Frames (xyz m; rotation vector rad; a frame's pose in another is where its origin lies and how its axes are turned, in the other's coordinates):
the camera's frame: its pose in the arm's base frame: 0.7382 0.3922 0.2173 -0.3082 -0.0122 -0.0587
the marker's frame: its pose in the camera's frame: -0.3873 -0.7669 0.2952 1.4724 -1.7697 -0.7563
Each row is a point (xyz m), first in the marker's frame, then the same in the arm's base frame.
Working: the marker's frame: its pose in the arm's base frame: 0.3050 -0.2260 0.7227 1.2264 -1.8505 -0.4771

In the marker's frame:
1: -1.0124 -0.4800 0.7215
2: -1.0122 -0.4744 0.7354
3: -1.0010 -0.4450 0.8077
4: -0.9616 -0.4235 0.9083
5: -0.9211 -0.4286 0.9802
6: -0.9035 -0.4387 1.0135
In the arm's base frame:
1: 0.1574 0.3594 -0.4654
2: 0.1430 0.3599 -0.4693
3: 0.0660 0.3537 -0.4853
4: -0.0340 0.3152 -0.5107
5: -0.0961 0.2676 -0.5376
6: -0.1202 0.2432 -0.5560

